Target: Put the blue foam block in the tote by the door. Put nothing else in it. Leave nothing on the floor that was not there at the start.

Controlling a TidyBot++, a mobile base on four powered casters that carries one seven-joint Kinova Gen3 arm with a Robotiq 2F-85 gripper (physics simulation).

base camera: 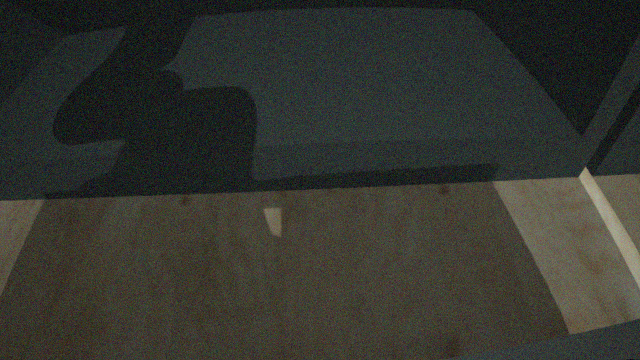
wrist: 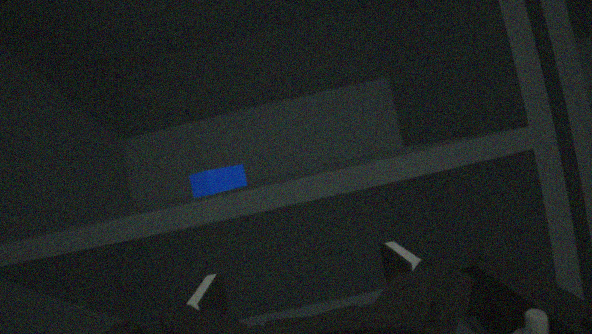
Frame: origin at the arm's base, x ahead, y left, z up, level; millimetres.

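Seen in the pictures: gripper, between the fingertips: (wrist: 304, 276).
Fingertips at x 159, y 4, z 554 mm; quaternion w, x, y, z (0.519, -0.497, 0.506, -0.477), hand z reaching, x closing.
A point is followed by its place in that frame.
The blue foam block (wrist: 218, 181) @(y 143, x 551, z 615 mm) shows in the wrist view, left of the middle, as a bright blue rectangle. It rests inside a dark grey, open-fronted unit (wrist: 320, 186) @(y -31, x 393, z 578 mm) (base camera: 360, 110) @(y -56, x 447, z -320 mm), just behind the unit's front edge. My gripper (wrist: 304, 276) @(y 4, x 159, z 554 mm) is open with nothing between its fingers. Its fingertips show low in the wrist view, below and mostly to the right of the block and apart from it. The block and the gripper do not show in the base camera view. The tote by the door does not show in either view.
In the base camera view the grey unit stands across the wooden floor (base camera: 560, 215) @(y -305, x 324, z -397 mm), with a large shadow before it. At the right a narrow dark gap separates it from a second grey upright (wrist: 570, 100) @(y -405, x 384, z 616 mm). A grey edge shows at the bottom right of the base camera view.
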